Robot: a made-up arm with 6 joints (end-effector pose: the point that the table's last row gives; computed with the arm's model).
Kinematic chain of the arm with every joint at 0, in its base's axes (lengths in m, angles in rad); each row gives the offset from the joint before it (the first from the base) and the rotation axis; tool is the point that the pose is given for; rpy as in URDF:
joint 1: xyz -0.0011 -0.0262 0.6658 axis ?
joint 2: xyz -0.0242 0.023 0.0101 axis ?
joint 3: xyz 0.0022 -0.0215 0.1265 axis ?
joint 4: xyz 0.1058 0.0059 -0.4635 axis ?
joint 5: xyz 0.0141 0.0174 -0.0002 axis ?
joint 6: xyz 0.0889 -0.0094 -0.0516 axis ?
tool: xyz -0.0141 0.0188 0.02 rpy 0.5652 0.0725 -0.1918
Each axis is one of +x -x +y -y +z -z.
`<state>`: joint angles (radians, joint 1 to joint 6).
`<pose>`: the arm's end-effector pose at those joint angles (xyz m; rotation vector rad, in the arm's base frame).
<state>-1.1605 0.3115 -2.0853 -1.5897 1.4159 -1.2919</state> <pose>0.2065 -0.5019 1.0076 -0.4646 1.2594 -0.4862</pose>
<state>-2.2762 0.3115 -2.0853 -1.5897 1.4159 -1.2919</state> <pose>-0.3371 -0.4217 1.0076 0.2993 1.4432 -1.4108</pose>
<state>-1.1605 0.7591 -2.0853 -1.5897 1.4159 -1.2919</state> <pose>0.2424 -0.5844 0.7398 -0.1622 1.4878 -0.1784</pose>
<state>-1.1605 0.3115 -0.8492 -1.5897 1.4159 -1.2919</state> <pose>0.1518 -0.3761 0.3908 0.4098 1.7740 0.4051</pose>
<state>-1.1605 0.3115 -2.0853 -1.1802 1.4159 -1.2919</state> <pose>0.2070 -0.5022 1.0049 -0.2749 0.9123 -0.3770</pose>
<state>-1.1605 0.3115 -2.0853 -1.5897 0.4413 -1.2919</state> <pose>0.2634 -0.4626 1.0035 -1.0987 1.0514 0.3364</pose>
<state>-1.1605 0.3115 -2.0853 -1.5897 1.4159 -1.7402</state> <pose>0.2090 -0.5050 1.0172 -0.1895 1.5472 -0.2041</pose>
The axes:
joint 1: +z
joint 2: +y
joint 3: +y
joint 4: -z
joint 5: +y
joint 6: -z

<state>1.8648 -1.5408 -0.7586 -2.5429 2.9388 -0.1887</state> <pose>0.0190 0.0711 1.0870 -0.2050 -0.7535 -0.3891</pose>
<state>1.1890 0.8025 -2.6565 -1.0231 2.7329 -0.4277</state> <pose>0.2158 0.4208 0.9465 -0.5402 0.5221 0.3907</pose>
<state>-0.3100 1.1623 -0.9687 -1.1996 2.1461 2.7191</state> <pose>0.0474 -0.1057 0.1799 -1.7249 -0.7837 -0.6785</pose>
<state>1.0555 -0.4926 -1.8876 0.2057 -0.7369 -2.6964</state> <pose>0.0545 0.0137 1.2370 -1.4991 -2.0569 0.6102</pose>
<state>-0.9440 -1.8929 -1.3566 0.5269 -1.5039 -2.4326</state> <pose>-0.2189 0.2203 0.9990 2.0474 0.9666 1.3604</pose>
